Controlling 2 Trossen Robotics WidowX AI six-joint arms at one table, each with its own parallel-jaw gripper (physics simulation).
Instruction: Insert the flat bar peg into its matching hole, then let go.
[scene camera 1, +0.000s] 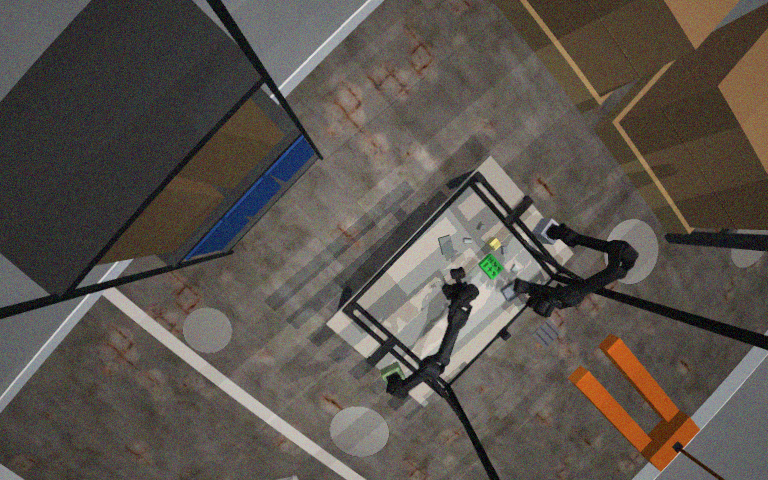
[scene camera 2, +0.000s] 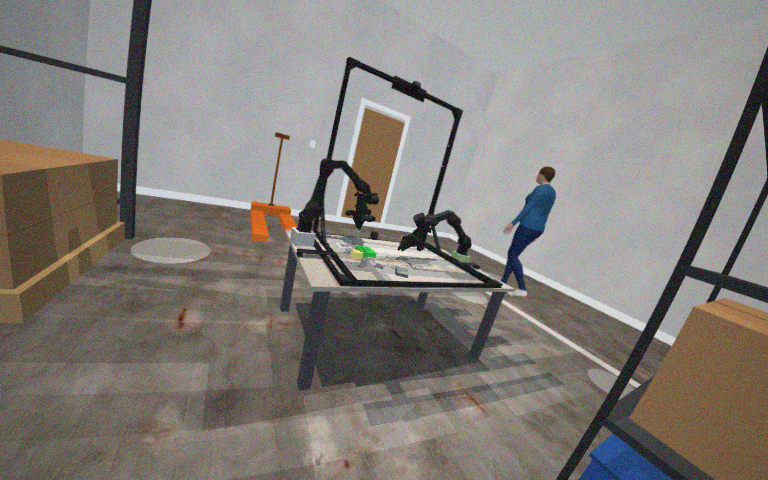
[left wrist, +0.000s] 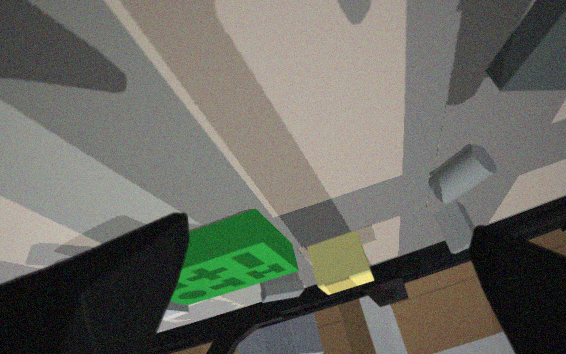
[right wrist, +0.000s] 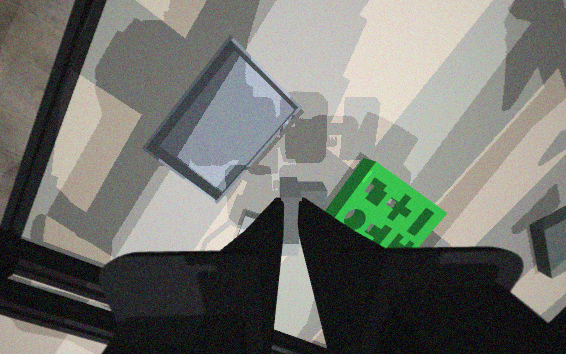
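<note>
A green block (scene camera 1: 491, 266) (scene camera 2: 365, 250) (left wrist: 236, 260) (right wrist: 387, 211) with several shaped holes lies on the table (scene camera 1: 425, 248). My right gripper (scene camera 1: 517, 286) (scene camera 2: 358, 224) (right wrist: 289, 204) is shut on the grey flat bar peg (right wrist: 291, 228). It holds the peg upright above the table, to the left of the green block in the right wrist view. My left gripper (scene camera 1: 456, 273) (scene camera 2: 405, 245) is open and empty, low over the table beside the green block.
A yellow cube (scene camera 1: 494, 243) (scene camera 2: 356, 254) (left wrist: 338, 261) sits next to the green block. A grey-blue tray (right wrist: 222, 119) lies beyond the right gripper. Other grey pieces (scene camera 1: 446, 245) (scene camera 2: 401, 271) lie on the table. A black frame (scene camera 2: 403, 284) rims the table. A person (scene camera 2: 530, 229) walks beyond it.
</note>
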